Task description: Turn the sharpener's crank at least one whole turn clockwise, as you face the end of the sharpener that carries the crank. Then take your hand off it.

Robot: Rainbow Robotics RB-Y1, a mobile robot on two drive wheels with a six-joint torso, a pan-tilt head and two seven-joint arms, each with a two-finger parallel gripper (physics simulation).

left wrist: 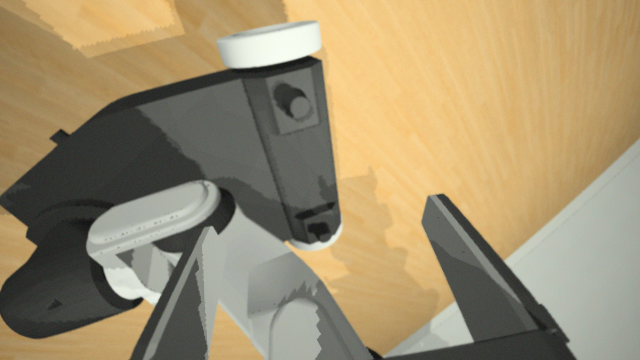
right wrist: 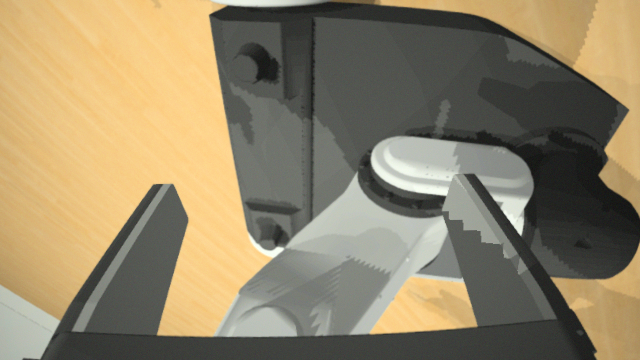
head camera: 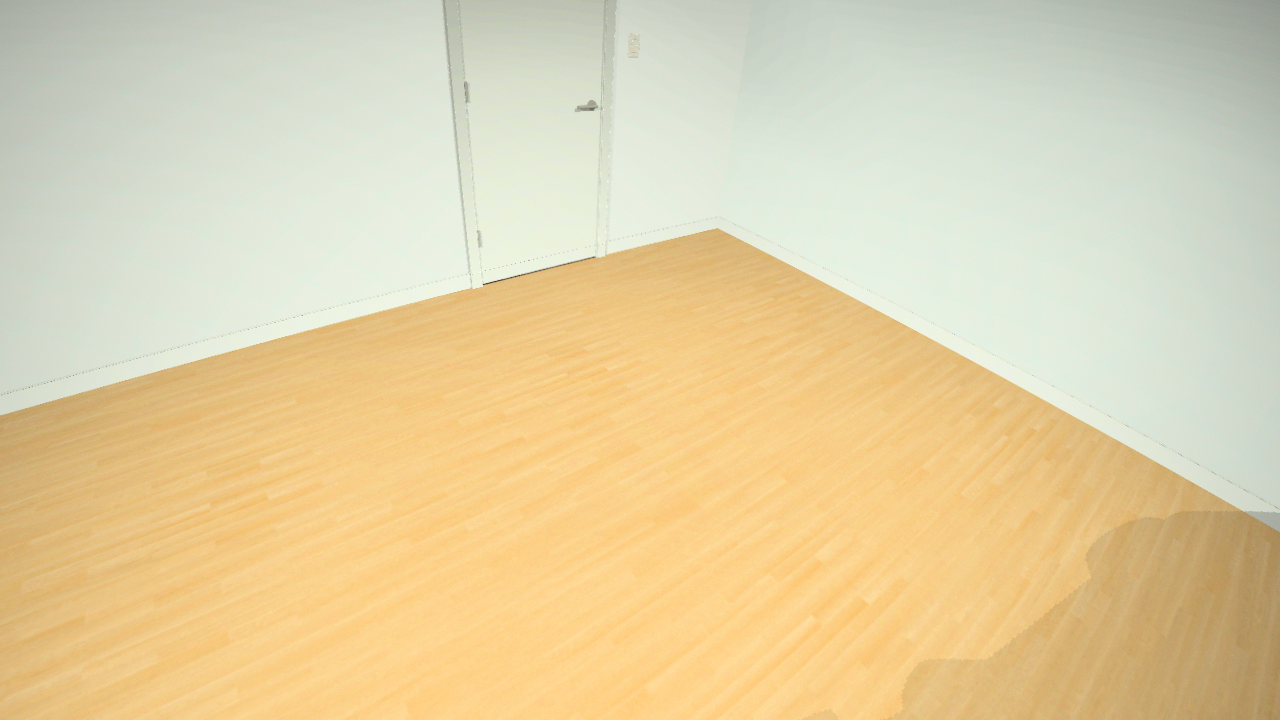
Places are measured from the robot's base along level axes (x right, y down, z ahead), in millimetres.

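Pixels of known places: left gripper, fingertip midpoint: (left wrist: 321, 224); right gripper, fingertip midpoint: (right wrist: 313, 197).
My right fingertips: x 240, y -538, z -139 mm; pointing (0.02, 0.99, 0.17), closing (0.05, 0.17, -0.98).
Observation:
Behind a point stands the place of what it marks.
The sharpener and its crank do not show in the head, left wrist or right wrist view. My left gripper (left wrist: 321, 224) @(y -549, x -232, z -70 mm) is open, with its two dark fingers wide apart and nothing between the tips; it hangs above the wooden floor beside my own base. My right gripper (right wrist: 313, 197) @(y -538, x 240, z -139 mm) is open in the same way, with its fingers wide apart over my base and torso.
A white door (head camera: 537, 134) @(y -795, x -482, z 2787 mm) with a lever handle (head camera: 587, 106) @(y -928, x -234, z 2914 mm) is in the far wall, left of the room's corner. A light switch plate (head camera: 633, 45) @(y -1221, x -11, z 3157 mm) is beside it. Wooden floor (head camera: 537, 492) @(y 0, x -247, z 1100 mm) spreads ahead; a white wall (head camera: 1029, 223) @(y -757, x 1872, z 2139 mm) runs along the right. A shadow lies at lower right.

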